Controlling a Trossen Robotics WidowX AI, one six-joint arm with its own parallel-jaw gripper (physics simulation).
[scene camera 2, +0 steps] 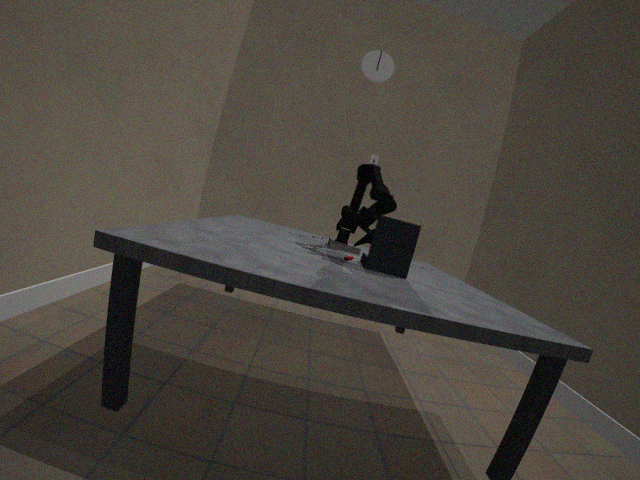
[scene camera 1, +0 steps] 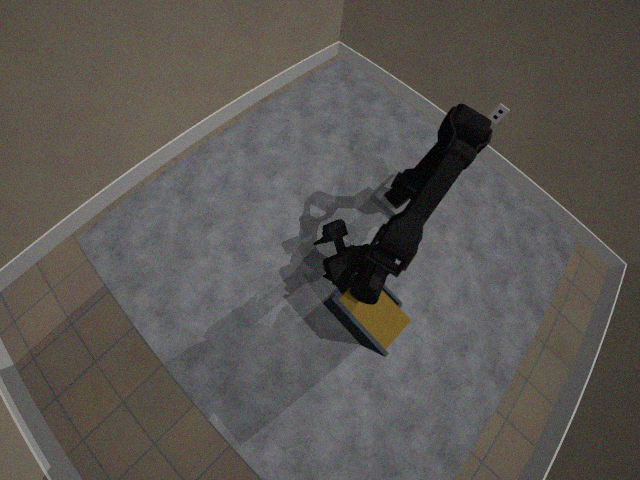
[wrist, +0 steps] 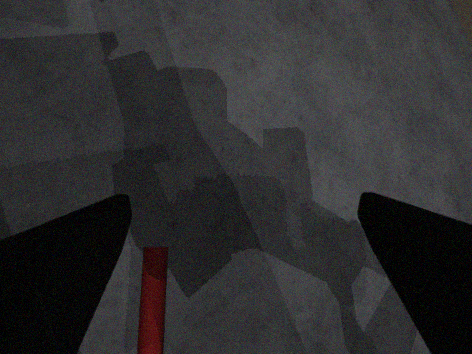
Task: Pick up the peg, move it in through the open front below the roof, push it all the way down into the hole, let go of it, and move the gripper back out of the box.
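Frame: origin at the arm's base, x left, y back, z up, level; centimetres.
Seen in the pictures: gripper, fingertip midpoint: (scene camera 2: 345, 237) (scene camera 1: 319, 259) (wrist: 246, 204); arm's base at its link origin: (scene camera 2: 341, 242) (scene camera 1: 396, 197).
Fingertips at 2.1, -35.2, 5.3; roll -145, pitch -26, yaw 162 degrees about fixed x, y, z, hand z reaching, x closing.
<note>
Offsets run from my fingertips to a thing's top centre, as dx, dy, dz. "spot": to the spot under its first point. Level surfaces: height alone.
The red peg {+3.4, +4.8, -7.2} (scene camera 2: 348, 257) (wrist: 152, 300) lies on the table beside the box. In the wrist view its lower end runs out of the picture, and it shows between the spread fingers, much nearer the left one. The peg does not show in scene camera 1, where the arm covers that spot. My gripper (scene camera 1: 322, 261) (scene camera 2: 360, 241) (wrist: 246, 204) is open and empty, low over the table beside the box. The box {+17.1, +3.7, +11.6} (scene camera 1: 356, 328) (scene camera 2: 393, 248) stands upright with a yellow roof {spot: +19.6, +0.6, +11.6} (scene camera 1: 382, 317). Its open front and hole cannot be made out.
The arm's forearm (scene camera 1: 436, 191) (scene camera 2: 382, 196) reaches over the table {dz -8.6} (scene camera 1: 206, 180) (scene camera 2: 206, 253). Its wrist overlaps the roof's near edge in scene camera 1. The arm's base stands behind the peg in scene camera 2. Arm shadows cross the table near the gripper.
</note>
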